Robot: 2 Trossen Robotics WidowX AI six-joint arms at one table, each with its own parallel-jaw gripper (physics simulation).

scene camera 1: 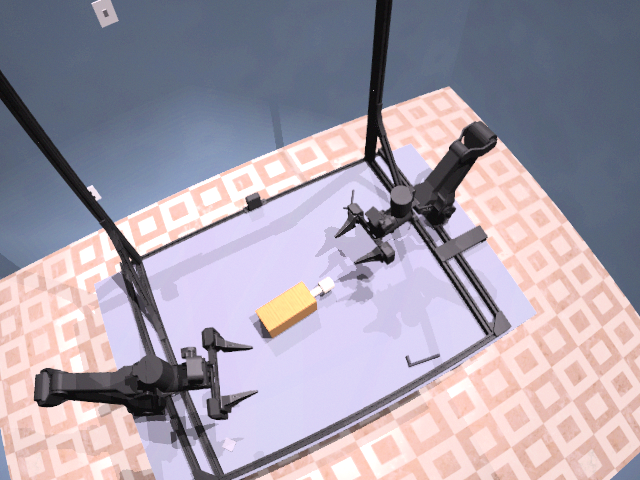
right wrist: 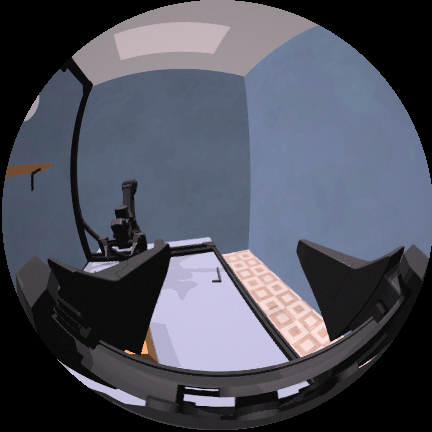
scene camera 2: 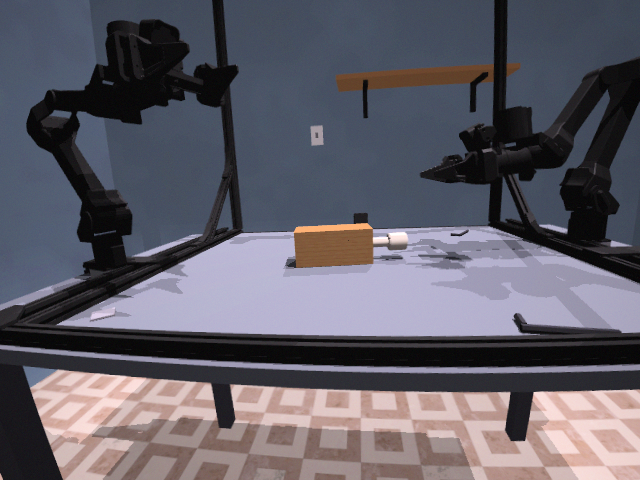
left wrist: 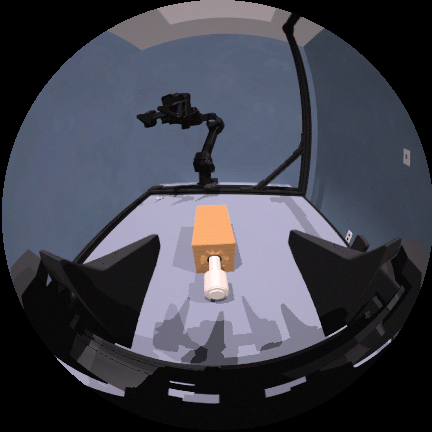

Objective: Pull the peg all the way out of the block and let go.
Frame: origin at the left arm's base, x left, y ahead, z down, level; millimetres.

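Seen in the pictures: left gripper, fingertip midpoint: (scene camera 1: 344, 250) (right wrist: 118, 257) (scene camera 2: 426, 174) (left wrist: 225, 239); right gripper, fingertip midpoint: (scene camera 1: 255, 369) (right wrist: 236, 248) (scene camera 2: 215, 58) (left wrist: 145, 111); left arm's base, link origin: (scene camera 1: 436, 216) (scene camera 2: 586, 239); right arm's base, link origin: (scene camera 1: 154, 404) (scene camera 2: 112, 265) (left wrist: 204, 182).
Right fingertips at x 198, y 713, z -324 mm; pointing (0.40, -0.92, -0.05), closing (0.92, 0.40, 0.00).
Note:
Offsets run from my right fingertips to a thing's top centre.
The orange wooden block {dy -149, dx -183, dz +272 mm} (scene camera 1: 286, 307) (scene camera 2: 333, 246) (left wrist: 214, 225) lies on the table near its middle; a corner shows in the right wrist view. The white peg {dy -241, dx -186, dz +290 mm} (scene camera 1: 326, 285) (scene camera 2: 397, 240) (left wrist: 216, 287) sticks level out of the block's right end in both scene views, with its wide head and part of its thinner shaft showing; the rest is hidden inside the block. My left gripper (scene camera 1: 345, 249) (scene camera 2: 423, 174) (left wrist: 225, 239) is open and empty, above the table and up and to the right of the peg's head. My right gripper (scene camera 1: 254, 369) (scene camera 2: 212, 56) (right wrist: 236, 248) is open and empty, high above the table at the left.
An L-shaped black key {dy -400, dx +136, dz +335 mm} (scene camera 1: 423, 360) (scene camera 2: 568, 328) lies near the front right edge, and a smaller one {dy -517, dx -415, dz +337 mm} (scene camera 2: 459, 233) at the back right. A pale tag {dy +185, dx +60, dz +341 mm} (scene camera 1: 229, 444) (scene camera 2: 103, 314) lies front left. Black frame rails (scene camera 2: 310, 348) border the table, with a small black box (scene camera 1: 253, 200) at the back.

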